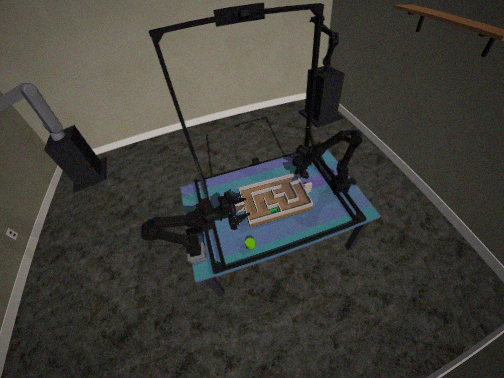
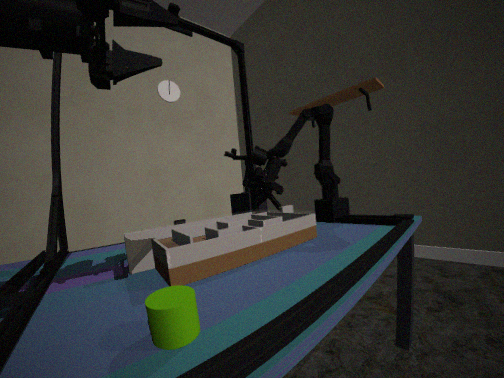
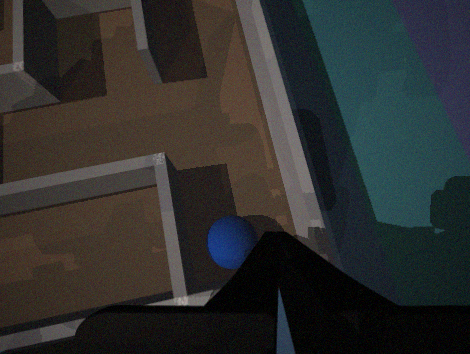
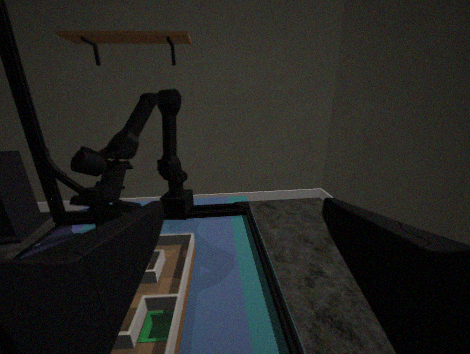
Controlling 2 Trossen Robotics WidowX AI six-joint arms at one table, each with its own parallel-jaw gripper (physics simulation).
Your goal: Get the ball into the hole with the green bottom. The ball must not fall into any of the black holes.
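Note:
The wooden maze board [image 1: 258, 218] [image 2: 232, 259] [image 4: 186, 260] [image 3: 276, 116] lies in the middle of the table [image 1: 325, 214]. The blue ball [image 3: 231, 241] rests in a corner of the maze beside an inner wall, right in front of my left gripper's tips. My left gripper [image 3: 274, 241] [image 1: 303, 174] is shut and empty, pointing down at the maze's far right end. The green-bottomed hole [image 1: 274, 211] [image 4: 156, 326] is near the front wall of the maze. My right gripper [image 1: 242, 211] [image 4: 243, 207] is open and empty at the maze's left end.
A bright green cylinder [image 1: 250, 243] [image 2: 172, 316] stands on the table in front of the maze. A black frame [image 1: 284, 249] [image 2: 303, 311] runs along the table's edges. Dark recesses [image 3: 174, 38] show in the maze floor.

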